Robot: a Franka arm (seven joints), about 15 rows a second.
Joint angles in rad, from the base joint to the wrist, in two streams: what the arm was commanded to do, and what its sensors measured. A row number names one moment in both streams.
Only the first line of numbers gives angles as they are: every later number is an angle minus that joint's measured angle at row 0.
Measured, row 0:
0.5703 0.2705 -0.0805 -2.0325 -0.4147 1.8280 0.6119
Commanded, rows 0 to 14:
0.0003 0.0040 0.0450 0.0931 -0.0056 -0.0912 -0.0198
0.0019 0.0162 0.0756 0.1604 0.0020 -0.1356 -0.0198
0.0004 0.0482 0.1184 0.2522 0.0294 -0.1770 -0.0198
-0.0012 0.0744 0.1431 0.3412 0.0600 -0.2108 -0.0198
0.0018 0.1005 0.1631 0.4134 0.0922 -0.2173 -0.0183
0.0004 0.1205 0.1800 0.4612 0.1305 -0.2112 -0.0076
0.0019 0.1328 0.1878 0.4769 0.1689 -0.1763 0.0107
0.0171 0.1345 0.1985 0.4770 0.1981 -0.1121 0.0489
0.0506 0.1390 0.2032 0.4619 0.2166 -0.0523 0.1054
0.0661 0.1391 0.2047 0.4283 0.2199 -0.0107 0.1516
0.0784 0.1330 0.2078 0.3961 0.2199 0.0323 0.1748
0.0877 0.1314 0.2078 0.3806 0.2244 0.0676 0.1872
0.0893 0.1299 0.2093 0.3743 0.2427 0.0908 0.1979
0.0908 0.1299 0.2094 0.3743 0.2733 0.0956 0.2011
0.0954 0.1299 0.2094 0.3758 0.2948 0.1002 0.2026
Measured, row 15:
0.1067 0.1480 0.2031 0.3933 0.2384 0.0734 0.1919
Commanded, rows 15 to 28:
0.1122 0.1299 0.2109 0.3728 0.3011 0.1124 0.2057
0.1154 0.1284 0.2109 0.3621 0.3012 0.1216 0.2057
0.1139 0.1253 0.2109 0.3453 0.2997 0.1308 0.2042
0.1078 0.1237 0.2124 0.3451 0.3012 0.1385 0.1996
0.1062 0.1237 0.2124 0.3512 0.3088 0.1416 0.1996
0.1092 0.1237 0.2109 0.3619 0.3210 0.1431 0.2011
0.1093 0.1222 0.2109 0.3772 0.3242 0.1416 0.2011
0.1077 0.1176 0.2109 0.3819 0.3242 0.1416 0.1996
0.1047 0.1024 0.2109 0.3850 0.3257 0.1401 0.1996
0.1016 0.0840 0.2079 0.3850 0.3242 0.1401 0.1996
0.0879 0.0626 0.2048 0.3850 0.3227 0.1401 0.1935
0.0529 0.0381 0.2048 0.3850 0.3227 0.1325 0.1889
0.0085 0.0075 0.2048 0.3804 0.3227 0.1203 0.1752
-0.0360 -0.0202 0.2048 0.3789 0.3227 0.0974 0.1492
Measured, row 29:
0.0570 0.0505 0.1966 0.4014 0.2972 0.1274 0.1904
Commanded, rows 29 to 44:
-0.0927 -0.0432 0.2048 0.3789 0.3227 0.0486 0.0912
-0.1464 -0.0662 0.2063 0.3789 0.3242 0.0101 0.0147
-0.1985 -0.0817 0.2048 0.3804 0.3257 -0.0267 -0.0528
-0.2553 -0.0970 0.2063 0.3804 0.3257 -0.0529 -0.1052
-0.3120 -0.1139 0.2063 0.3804 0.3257 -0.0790 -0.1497
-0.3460 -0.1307 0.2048 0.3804 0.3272 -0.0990 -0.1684
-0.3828 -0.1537 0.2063 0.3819 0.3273 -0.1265 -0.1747
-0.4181 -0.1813 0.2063 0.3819 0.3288 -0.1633 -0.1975
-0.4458 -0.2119 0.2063 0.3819 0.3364 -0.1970 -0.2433
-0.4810 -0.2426 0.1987 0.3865 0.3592 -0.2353 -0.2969
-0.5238 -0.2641 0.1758 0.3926 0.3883 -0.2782 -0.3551
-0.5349 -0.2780 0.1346 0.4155 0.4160 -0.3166 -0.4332
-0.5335 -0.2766 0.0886 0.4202 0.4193 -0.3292 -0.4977
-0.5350 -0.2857 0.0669 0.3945 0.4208 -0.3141 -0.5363
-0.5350 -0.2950 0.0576 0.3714 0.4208 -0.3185 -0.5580
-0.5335 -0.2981 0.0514 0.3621 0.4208 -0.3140 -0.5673
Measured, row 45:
-0.5341 -0.2933 0.0542 0.4025 0.3996 -0.3234 -0.5320
